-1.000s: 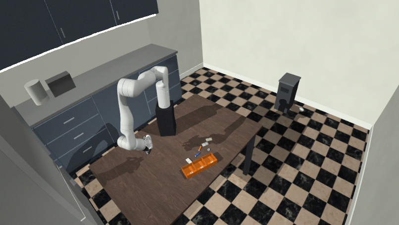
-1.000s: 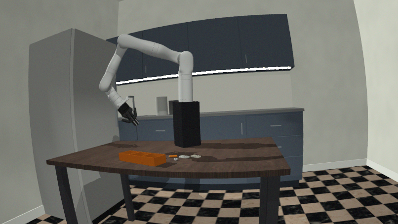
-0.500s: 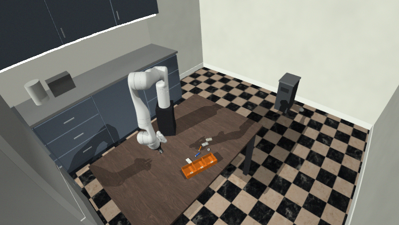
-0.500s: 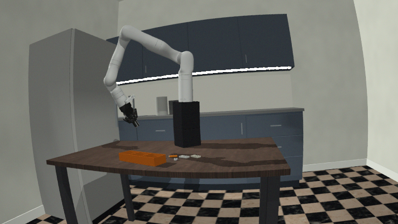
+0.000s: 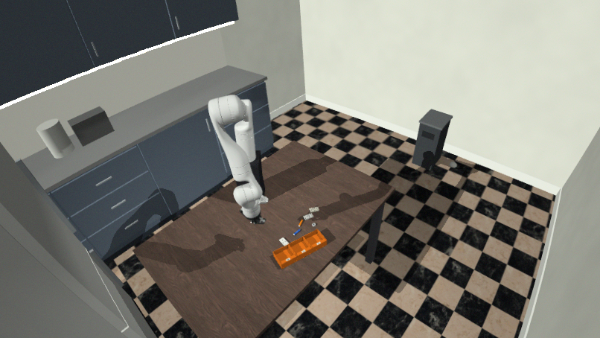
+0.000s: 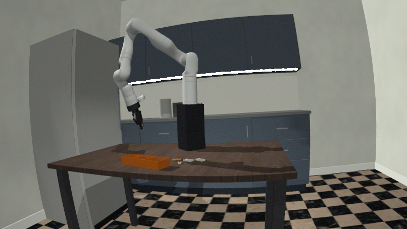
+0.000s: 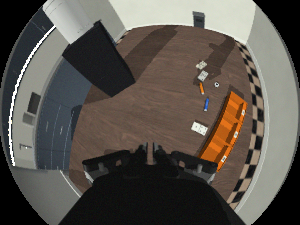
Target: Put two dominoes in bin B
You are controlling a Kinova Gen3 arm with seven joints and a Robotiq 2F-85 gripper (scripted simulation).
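Right now my hand is 17 cm short of the orange bin tray, 16 cm above it and 13 cm to the right of it. From my hand the other things lie so: blue marker (18 cm to the left, 17 cm below, 7 cm ahead); then small nut (28 cm to the left, 17 cm below, 8 cm ahead); then orange marker (24 cm to the left, 17 cm below, 3 cm ahead).
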